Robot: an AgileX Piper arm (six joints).
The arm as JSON. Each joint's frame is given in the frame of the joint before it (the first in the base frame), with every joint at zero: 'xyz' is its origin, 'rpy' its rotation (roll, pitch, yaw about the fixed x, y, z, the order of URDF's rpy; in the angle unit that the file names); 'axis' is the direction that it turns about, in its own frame. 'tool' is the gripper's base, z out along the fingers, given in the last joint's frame.
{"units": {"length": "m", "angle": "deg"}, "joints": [
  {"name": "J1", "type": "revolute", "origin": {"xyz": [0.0, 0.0, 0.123], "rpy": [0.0, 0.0, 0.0]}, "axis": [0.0, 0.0, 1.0]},
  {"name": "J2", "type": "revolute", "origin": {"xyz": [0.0, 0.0, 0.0], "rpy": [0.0, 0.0, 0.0]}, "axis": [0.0, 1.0, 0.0]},
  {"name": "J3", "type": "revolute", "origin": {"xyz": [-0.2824, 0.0, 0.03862], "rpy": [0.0, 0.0, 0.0]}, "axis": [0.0, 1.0, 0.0]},
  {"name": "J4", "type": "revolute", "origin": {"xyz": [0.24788, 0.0, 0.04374], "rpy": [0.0, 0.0, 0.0]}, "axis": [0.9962, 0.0, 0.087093]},
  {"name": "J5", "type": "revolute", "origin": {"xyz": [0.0, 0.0, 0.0], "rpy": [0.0, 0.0, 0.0]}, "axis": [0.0, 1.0, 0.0]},
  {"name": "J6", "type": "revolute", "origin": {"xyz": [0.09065, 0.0, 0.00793], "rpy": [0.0, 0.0, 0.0]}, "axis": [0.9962, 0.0, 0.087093]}
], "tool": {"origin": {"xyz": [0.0, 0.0, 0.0], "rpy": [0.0, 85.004, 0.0]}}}
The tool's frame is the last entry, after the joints.
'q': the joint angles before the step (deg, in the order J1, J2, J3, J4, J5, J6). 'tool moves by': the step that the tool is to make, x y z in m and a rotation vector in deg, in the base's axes. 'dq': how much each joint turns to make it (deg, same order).
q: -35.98 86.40 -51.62 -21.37 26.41 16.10
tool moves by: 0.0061 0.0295 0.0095 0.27 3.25 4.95
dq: 6.02 -2.69 -0.02 -0.01 5.81 -0.96
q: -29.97 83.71 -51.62 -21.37 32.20 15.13
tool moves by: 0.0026 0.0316 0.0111 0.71 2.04 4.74
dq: 6.31 -3.10 0.00 1.03 5.45 -0.74
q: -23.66 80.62 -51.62 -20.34 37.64 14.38
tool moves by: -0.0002 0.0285 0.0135 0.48 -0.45 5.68
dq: 5.45 -3.44 -0.01 2.29 2.88 -2.33
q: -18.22 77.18 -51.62 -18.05 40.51 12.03
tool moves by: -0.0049 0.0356 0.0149 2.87 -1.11 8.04
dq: 6.19 -4.25 0.01 6.35 3.09 -5.43
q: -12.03 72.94 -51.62 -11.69 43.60 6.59
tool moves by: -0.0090 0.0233 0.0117 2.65 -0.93 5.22
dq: 3.96 -3.49 -0.01 4.75 2.69 -3.37
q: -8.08 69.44 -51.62 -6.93 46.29 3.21
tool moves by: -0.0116 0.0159 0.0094 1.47 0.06 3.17
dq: 3.17 -3.09 -0.02 1.99 3.28 -0.85
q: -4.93 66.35 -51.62 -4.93 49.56 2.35
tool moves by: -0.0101 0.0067 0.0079 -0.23 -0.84 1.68
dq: 1.65 -2.64 0.12 -0.05 1.66 -0.19
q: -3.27 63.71 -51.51 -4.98 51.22 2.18
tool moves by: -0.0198 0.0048 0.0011 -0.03 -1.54 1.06
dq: 1.11 -4.81 2.91 0.04 0.36 0.01
